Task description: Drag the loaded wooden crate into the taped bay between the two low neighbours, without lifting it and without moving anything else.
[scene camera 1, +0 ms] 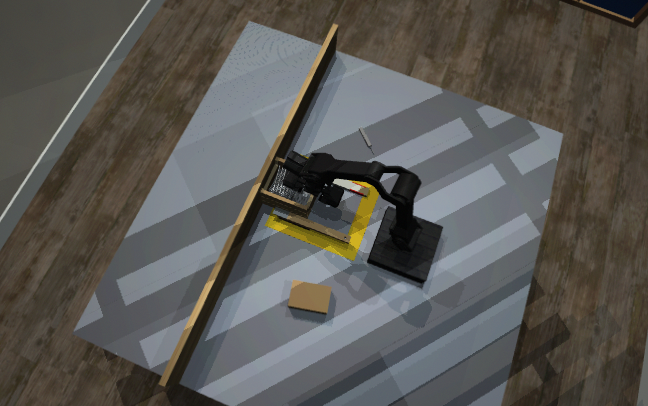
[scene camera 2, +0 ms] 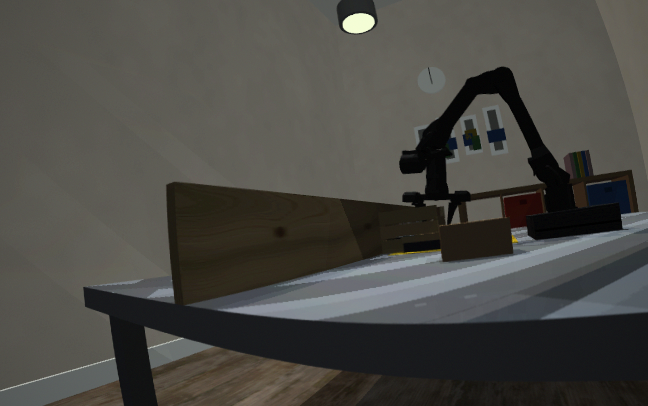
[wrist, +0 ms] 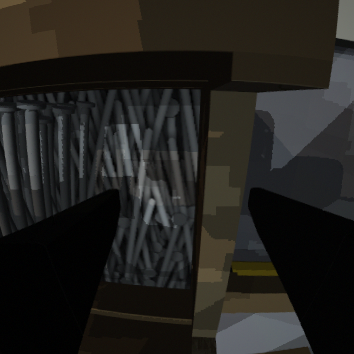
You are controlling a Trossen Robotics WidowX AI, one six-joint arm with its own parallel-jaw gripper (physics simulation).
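Frame: origin at the arm's base, x ahead, y left, z up, level; millimetres.
Seen in the pictures: gripper, fingertip midpoint: (scene camera 1: 310, 195) (wrist: 185, 197); arm's base, link origin: (scene camera 1: 403, 241) (scene camera 2: 562, 210).
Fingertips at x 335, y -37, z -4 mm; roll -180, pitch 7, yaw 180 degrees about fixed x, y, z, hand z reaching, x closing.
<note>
Offsets run from my fingertips to a thing's top centre. "spot": to the spot under its first point.
The wooden crate {63 mm ahead, 5 mm left, 61 mm up} (scene camera 1: 285, 199) (scene camera 2: 410, 220) (wrist: 224, 175), full of grey nails {spot: 17 mm ahead, 12 mm right, 5 mm up} (wrist: 145, 175), stands beside the long board at the left end of the yellow-taped bay (scene camera 1: 368, 207) (wrist: 255, 269). One low neighbour, a wood strip with a dark edge {42 mm back, 89 mm left, 8 mm down} (scene camera 1: 317, 230) (wrist: 257, 302), lies along the bay's near side. The other, a white and red one {54 mm back, 98 mm right, 36 mm down} (scene camera 1: 350, 187), lies along the far side, partly under the arm. My gripper (wrist: 185, 197) is open, pointing down. In the wrist view one finger is over the nails, the other outside the crate wall, which lies between them. Contact cannot be told.
A long upright board (scene camera 1: 227, 260) (scene camera 2: 280, 240) runs behind the crate. A brown box {122 mm back, 305 mm left, 9 mm up} (scene camera 1: 310, 297) (scene camera 2: 476, 239) stands at the near side. A thin light tool {105 mm back, 285 mm right, 39 mm down} (scene camera 1: 365, 137) lies on the far side. My arm's black base (scene camera 1: 406, 245) (scene camera 2: 575, 221) stands beyond the bay's right end.
</note>
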